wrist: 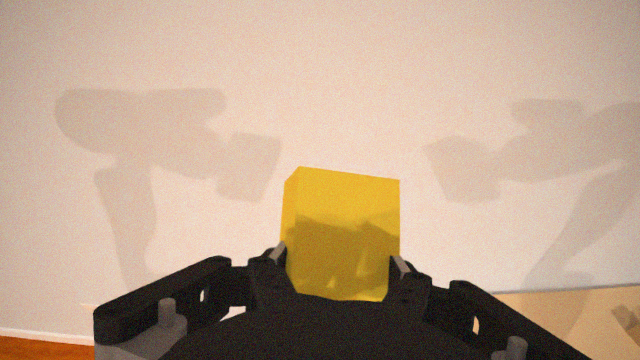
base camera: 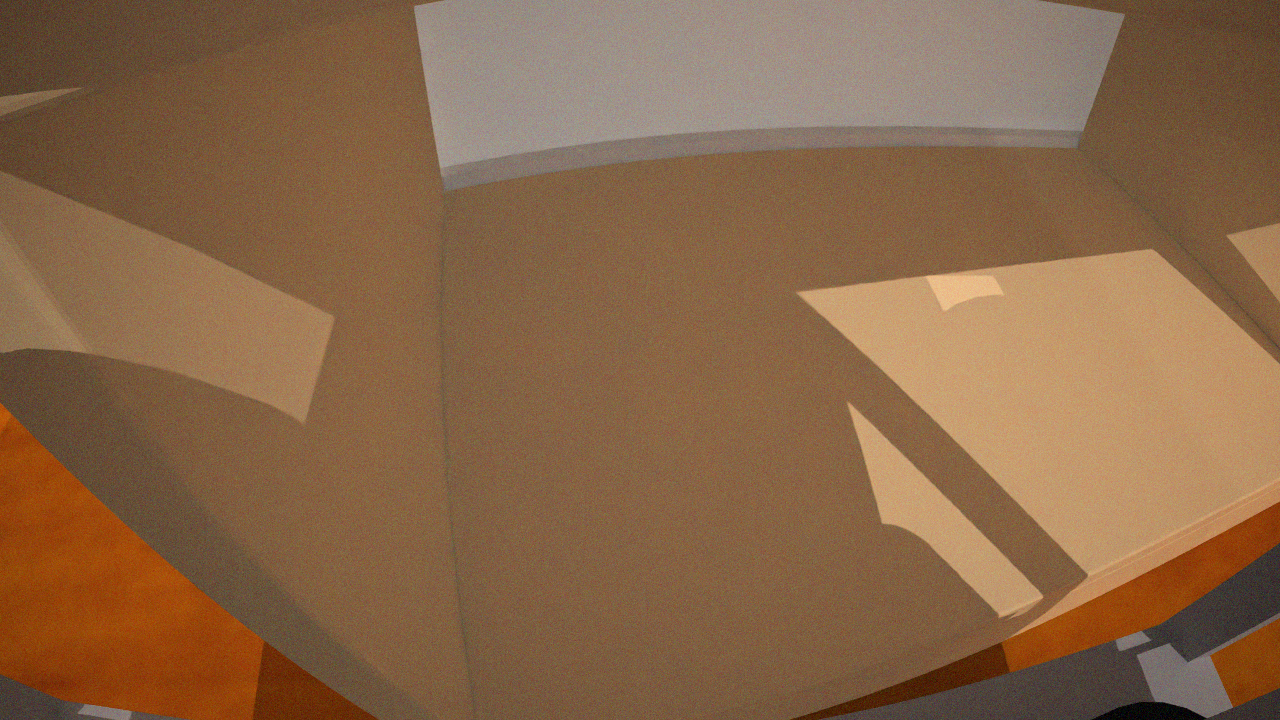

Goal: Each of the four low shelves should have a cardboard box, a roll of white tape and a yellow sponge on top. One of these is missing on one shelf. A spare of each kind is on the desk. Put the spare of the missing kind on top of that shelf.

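Frame: origin at the arm's base, x ahead, y left, z up, level; centimetres.
Seen in the pictures: gripper, fingertip midpoint: (wrist: 337, 261).
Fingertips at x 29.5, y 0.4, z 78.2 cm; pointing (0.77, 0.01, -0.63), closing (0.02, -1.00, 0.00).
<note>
A point is followed by its place in that frame.
My gripper (wrist: 337, 261) {x 29.5, y 0.4, z 78.2 cm} is shut on a yellow sponge (wrist: 345, 200) {x 30.8, y 0.4, z 82.4 cm} and holds it upright between the fingertips, in front of the pale wall. A low wooden shelf (wrist: 600, 300) {x 59.8, y -79.7, z 21.3 cm} (base camera: 626, 358) {x 34.9, y -1.9, z -31.8 cm} shows part of its top at the lower right of the wrist view, beyond and to the right of the sponge. In the base view its wooden boards fill most of the picture, very close. A dark patch lies on the shelf top at the wrist view's right edge; I cannot tell whether it is a shadow or a box. White tape does not show in either view.
The wall (wrist: 350, 100) {x 54.8, y 0.6, z 77.4 cm} (base camera: 760, 71) {x 56.5, y -13.1, z -25.7 cm} stands behind the shelf and bears shadows of the arm. Orange wooden floor (wrist: 40, 347) {x 33.5, y 131.9, z -39.7 cm} (base camera: 89, 537) {x 28.5, y 37.0, z -39.7 cm} shows at the lower left. Grey parts of the mobile base (base camera: 1226, 591) {x 14.7, y -23.0, z -24.6 cm} show at the base view's lower right, close to the shelf's front edge.
</note>
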